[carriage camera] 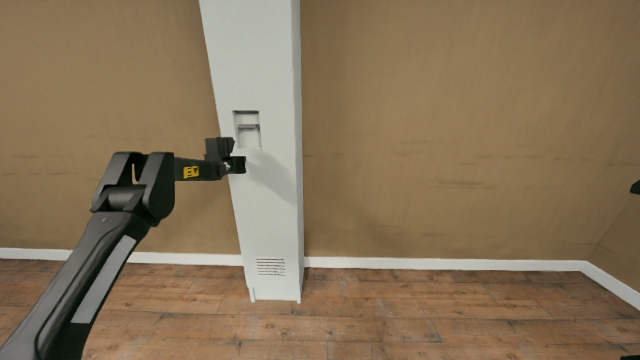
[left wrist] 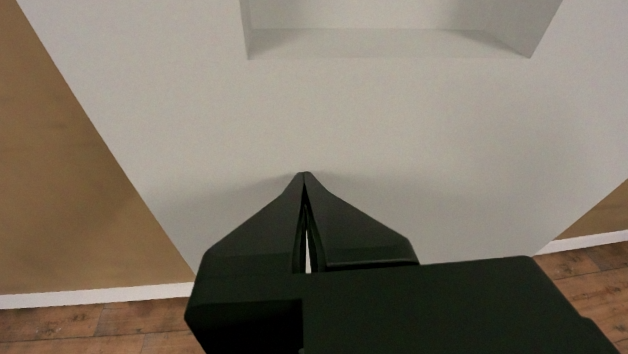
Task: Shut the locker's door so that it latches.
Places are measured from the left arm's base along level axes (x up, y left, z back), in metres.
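Pixels of known places: left gripper, between the fingertips: (carriage camera: 243,162) (left wrist: 304,183).
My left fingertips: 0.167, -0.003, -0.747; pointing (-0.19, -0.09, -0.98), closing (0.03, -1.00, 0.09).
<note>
Behind a point stands the place of what it marks, as x, y, z.
The tall, narrow light-grey locker (carriage camera: 297,150) {0.221, -0.228, -0.742} stands against the wall. Its door (carriage camera: 265,220) {-0.126, -0.071, -0.746} (left wrist: 350,110) {0.207, -0.021, -0.747} covers the front, with no dark gap along its left edge in the carriage view. Whether it is latched cannot be told. The recessed handle (carriage camera: 247,129) {0.304, -0.025, -0.779} (left wrist: 390,42) {0.227, -0.038, -0.761} is in the door's upper part. My left gripper (carriage camera: 244,165) {0.168, -0.003, -0.747} (left wrist: 304,183) {0.168, -0.003, -0.747} is shut and empty, its tips at or very near the door face just below the recess; contact is unclear. My right gripper (carriage camera: 632,272) shows as dark tips far apart at the right edge, open.
Vent slots (carriage camera: 270,267) {-0.430, -0.072, -0.746} are low on the door. The brown wall (carriage camera: 450,125) {0.310, -1.067, -1.033} (left wrist: 65,165) {-0.085, 0.419, -1.079} stands behind, with a white baseboard (carriage camera: 425,264) {-0.694, -1.145, -1.018} (left wrist: 100,295) {-0.673, 0.667, -1.074} above the wooden floor (carriage camera: 375,320) {-0.739, -0.667, -0.652} (left wrist: 65,320) {-0.740, 0.810, -1.024}. Another wall meets it at the far right.
</note>
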